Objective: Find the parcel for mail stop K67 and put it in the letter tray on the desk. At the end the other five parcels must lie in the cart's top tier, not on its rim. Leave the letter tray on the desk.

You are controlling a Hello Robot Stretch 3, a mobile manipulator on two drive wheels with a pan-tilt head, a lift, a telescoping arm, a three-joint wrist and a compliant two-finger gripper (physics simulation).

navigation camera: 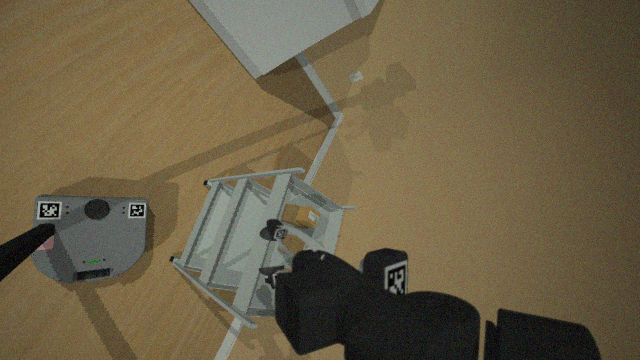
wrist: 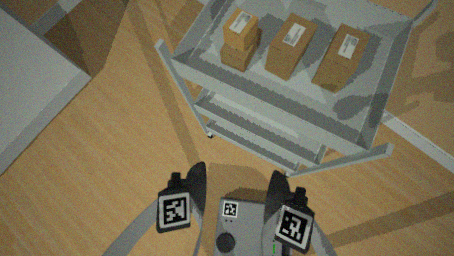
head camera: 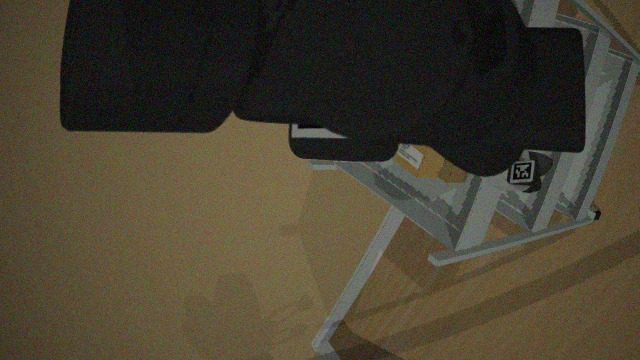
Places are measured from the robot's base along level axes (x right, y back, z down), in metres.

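Pixels of known places: gripper, fingertip midpoint: (navigation camera: 268, 248); robot's base, origin of the base link: (navigation camera: 97, 208).
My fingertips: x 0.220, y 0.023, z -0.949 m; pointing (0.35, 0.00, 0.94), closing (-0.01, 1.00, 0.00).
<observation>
Ahead of a thing's pixels: the offset from my fingertips to its top centre. "pt": to the spot under its first point.
The grey cart {pt dx +0.218, dy -0.111, dz +0.235 m} (head camera: 475, 215) (navigation camera: 276, 200) (wrist: 270, 107) holds cardboard parcels in its top tier. In the wrist view, a small orange parcel {dx +0.316, dy -0.025, dz +0.186 m} (head camera: 426, 161) (navigation camera: 297, 215) (wrist: 241, 31) overlaps a darker parcel {dx +0.311, dy -0.023, dz +0.236 m} (head camera: 454, 173) (wrist: 239, 56) at the left. A brown parcel (wrist: 291, 47) is in the middle, another brown parcel (wrist: 342, 59) at the right. White labels face up; their print is unreadable. My gripper (navigation camera: 271, 251) (wrist: 237, 184) is open, with nothing between its fingers. It is above the cart's near side in the navigation view. The arm hides much of the top tier in the head view. The letter tray does not show.
A pale flat-topped piece of furniture (navigation camera: 285, 35) (wrist: 35, 95) stands beyond the cart in the navigation view. My base (navigation camera: 117, 230) (wrist: 250, 225) is on the floor beside the cart. A white baseboard {pt dx +1.223, dy -0.537, dz +0.891 m} (head camera: 357, 280) (navigation camera: 322, 147) (wrist: 425, 142) runs behind the cart along the wall.
</observation>
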